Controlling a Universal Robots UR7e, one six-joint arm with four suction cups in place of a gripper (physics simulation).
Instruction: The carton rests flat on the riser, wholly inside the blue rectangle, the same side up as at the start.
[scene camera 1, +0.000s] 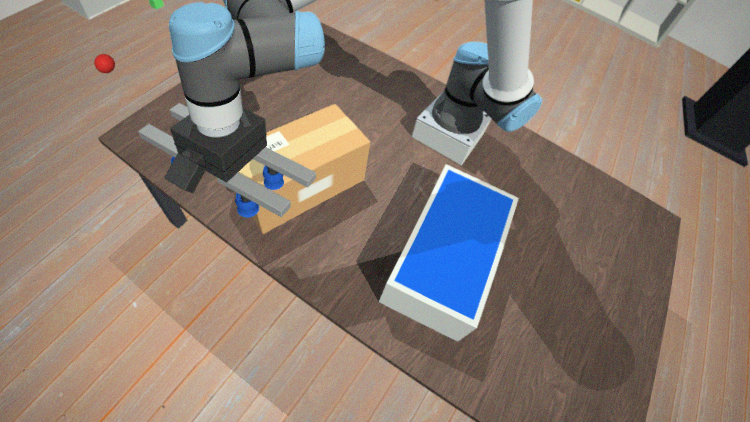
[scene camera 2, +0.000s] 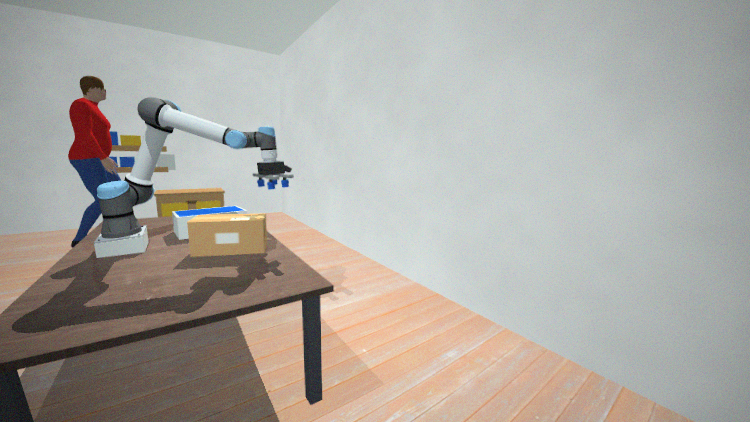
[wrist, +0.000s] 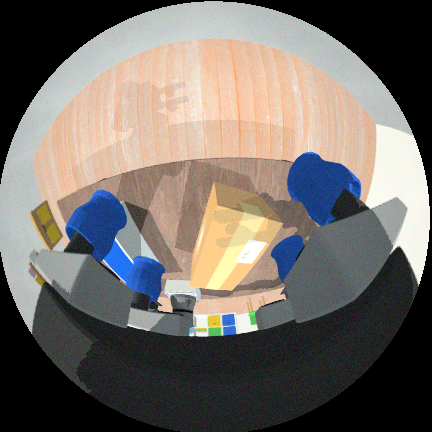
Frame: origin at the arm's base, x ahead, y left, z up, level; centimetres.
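Seen in the pictures: hand, its tool point: (scene camera 2: 273, 186) (wrist: 208, 235); arm's base, origin of its link: (scene camera 1: 456, 117) (scene camera 2: 122, 233) (wrist: 182, 297).
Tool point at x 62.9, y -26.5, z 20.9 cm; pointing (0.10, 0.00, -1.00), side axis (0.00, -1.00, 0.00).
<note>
Pixels of each thing's top centre, then the offset from my tool point to it. Level surfaces: height alone.
- closed brown carton, centre of its top: (scene camera 1: 298, 146) (wrist: 227, 263) (scene camera 2: 229, 217) dz -13.2, dx -21.8, dy -1.2 cm
- white riser, centre of its top: (scene camera 1: 460, 236) (wrist: 115, 260) (scene camera 2: 209, 210) dz -16.8, dx -22.1, dy +41.3 cm
- blue rectangle, centre of its top: (scene camera 1: 460, 236) (wrist: 115, 260) (scene camera 2: 209, 210) dz -16.8, dx -22.1, dy +41.3 cm
- brown table, height of its surface: dz -28.9 cm
The closed brown carton (scene camera 1: 335, 152) (scene camera 2: 199, 236) (wrist: 225, 235) lies on the table, apart from the riser, with a tape strip and a barcode label on top and a white label on one side. The white riser (scene camera 1: 424, 314) (scene camera 2: 180, 226) (wrist: 131, 225) stands beside it; its top bears the blue rectangle (scene camera 1: 456, 241) (scene camera 2: 209, 211) (wrist: 117, 260), with no carton on it. My gripper (scene camera 1: 225, 173) (scene camera 2: 272, 182) is open, its suction off. It hangs well above the table and higher than the carton's top, touching nothing; scene camera 1 shows it in front of the carton's near end.
The arm's base (scene camera 1: 437, 141) (scene camera 2: 121, 245) (wrist: 181, 287) stands on the brown table (scene camera 1: 618, 236) (scene camera 2: 157, 293), near both carton and riser. A person in red (scene camera 2: 89, 128) stands behind the base. A wooden cabinet (scene camera 2: 189, 192) stands beyond the table. A red ball (scene camera 1: 104, 63) is beyond the table's edge.
</note>
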